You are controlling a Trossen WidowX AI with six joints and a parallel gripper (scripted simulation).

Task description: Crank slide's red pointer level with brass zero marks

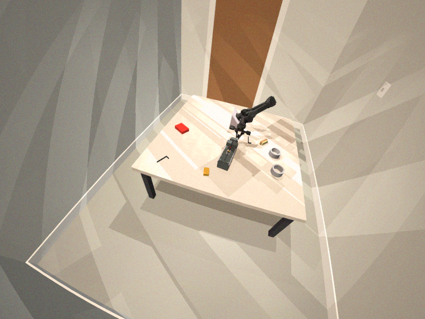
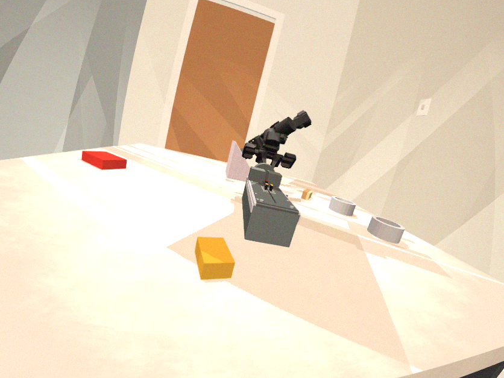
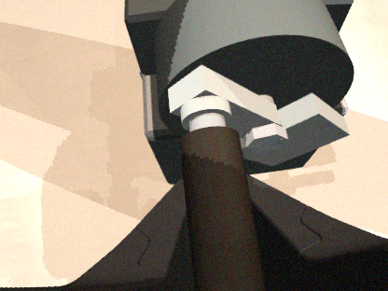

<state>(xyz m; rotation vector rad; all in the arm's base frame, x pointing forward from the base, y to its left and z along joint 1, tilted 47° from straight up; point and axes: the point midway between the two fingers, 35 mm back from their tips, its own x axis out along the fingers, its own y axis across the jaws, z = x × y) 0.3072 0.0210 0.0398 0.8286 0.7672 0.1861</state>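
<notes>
The red pointer lies 120 mm ahead of my gripper tip, 40 mm to the right of it and 10 mm below it. From my gripper tip the other things lie so: dark brown crank handle 20 mm behind, 20 mm above; yellow block 360 mm ahead, 170 mm to the right, 80 mm below; tan block 260 mm to the left, 150 mm behind, 70 mm below.
</notes>
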